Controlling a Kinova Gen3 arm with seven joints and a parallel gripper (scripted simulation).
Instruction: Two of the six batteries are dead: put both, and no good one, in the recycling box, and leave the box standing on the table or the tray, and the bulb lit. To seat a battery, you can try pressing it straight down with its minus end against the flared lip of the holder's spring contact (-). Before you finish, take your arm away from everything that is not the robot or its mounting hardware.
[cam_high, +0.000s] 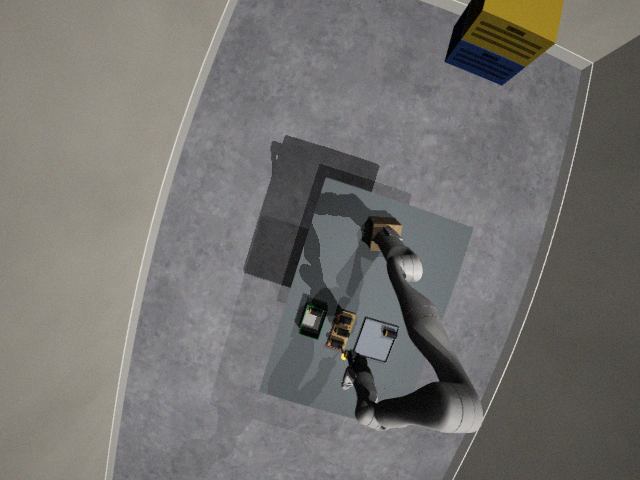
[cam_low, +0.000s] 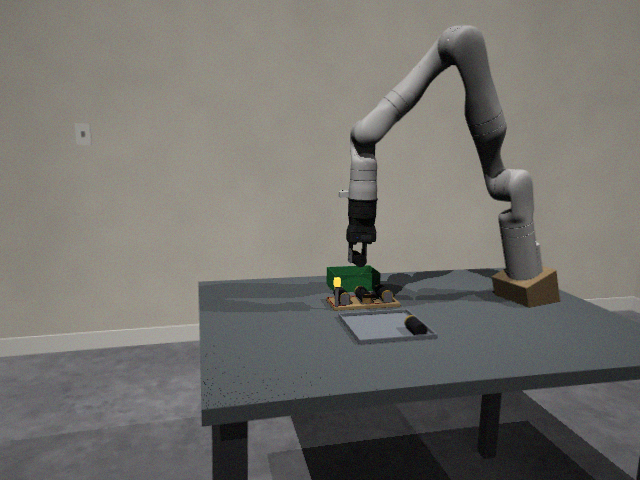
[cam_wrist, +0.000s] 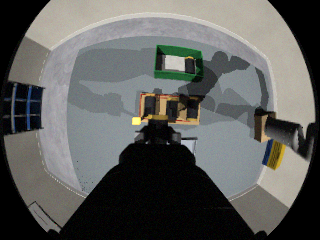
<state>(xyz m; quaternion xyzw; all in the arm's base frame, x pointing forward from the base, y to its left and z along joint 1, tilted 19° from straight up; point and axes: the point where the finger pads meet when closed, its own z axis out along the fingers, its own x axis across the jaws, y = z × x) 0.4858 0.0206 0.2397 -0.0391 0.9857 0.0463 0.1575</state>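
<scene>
Right now the green recycling box is 20 cm to the right of my hand, 14 cm below it and 4 cm behind it. Round my hand: grey tray 15 cm below, 14 cm to the left, 5 cm behind.
</scene>
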